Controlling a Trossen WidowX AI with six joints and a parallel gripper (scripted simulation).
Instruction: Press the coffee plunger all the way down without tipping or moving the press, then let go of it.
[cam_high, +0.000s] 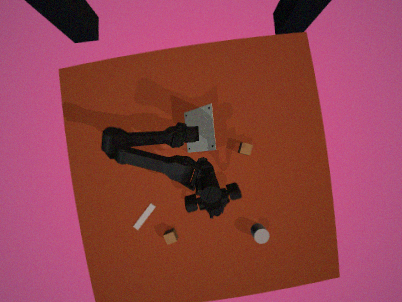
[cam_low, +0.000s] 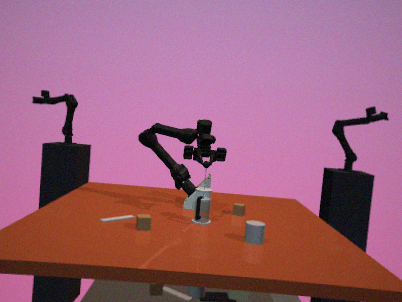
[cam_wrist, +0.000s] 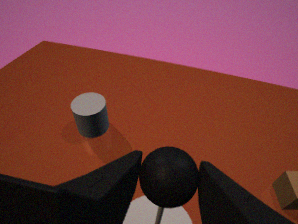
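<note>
The coffee press is 13 cm below my gripper tip, 1 cm to the right of it and 1 cm ahead of it.
</note>
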